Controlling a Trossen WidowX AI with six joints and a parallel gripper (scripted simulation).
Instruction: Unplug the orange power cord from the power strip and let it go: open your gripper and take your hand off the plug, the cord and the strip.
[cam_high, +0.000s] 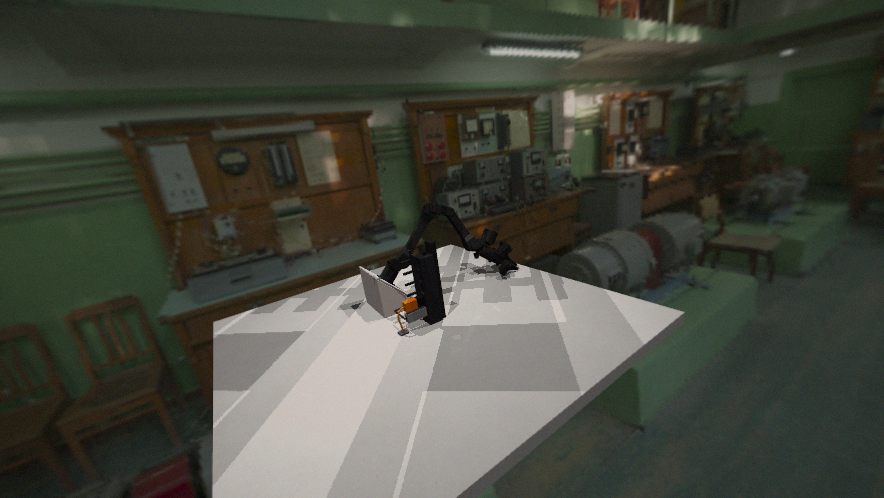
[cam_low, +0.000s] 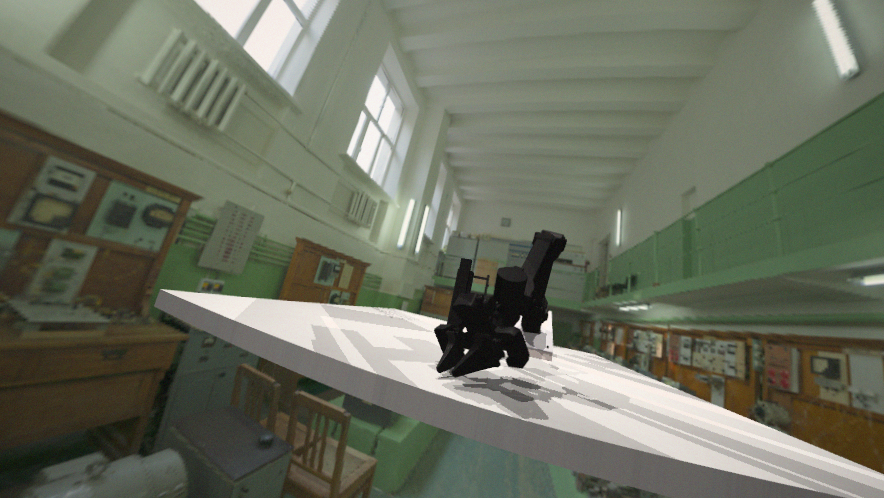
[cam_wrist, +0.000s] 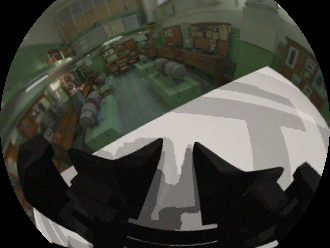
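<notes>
Right now the orange plug is 61 cm to the right of my gripper tip, 9 cm above it and 4 cm ahead of it.
</notes>
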